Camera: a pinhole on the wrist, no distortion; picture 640 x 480 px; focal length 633.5 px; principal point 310.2 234.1 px. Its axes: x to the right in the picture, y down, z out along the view. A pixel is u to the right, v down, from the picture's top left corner.
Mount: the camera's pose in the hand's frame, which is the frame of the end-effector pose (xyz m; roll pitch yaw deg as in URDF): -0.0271 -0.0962 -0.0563 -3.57 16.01 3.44
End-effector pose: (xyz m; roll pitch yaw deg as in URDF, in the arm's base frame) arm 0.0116 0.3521 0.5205 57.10 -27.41 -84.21
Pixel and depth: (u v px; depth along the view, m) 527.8 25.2 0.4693
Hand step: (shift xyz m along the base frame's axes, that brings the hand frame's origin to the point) -0.3871 -0.2663 0.1437
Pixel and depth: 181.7 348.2 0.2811
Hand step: -0.2089 0.0336 0.0845
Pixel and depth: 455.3 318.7 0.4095
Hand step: -0.2514 -0.1012 0.2232
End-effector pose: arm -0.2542 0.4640 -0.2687 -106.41 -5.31 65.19
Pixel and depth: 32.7 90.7 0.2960
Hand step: -0.3008 0.0598 0.0591
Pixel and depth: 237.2 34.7 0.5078
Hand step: -0.4289 0.2632 0.0866
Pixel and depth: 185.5 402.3 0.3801
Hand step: -0.2704 0.1332 -0.1197
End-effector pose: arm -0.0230 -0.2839 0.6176 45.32 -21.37 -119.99
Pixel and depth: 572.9 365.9 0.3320
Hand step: -0.1908 -0.0267 0.2176
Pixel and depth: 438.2 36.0 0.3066
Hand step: -0.2887 0.0525 0.0845
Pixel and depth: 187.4 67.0 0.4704
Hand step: -0.3578 0.2526 0.1637
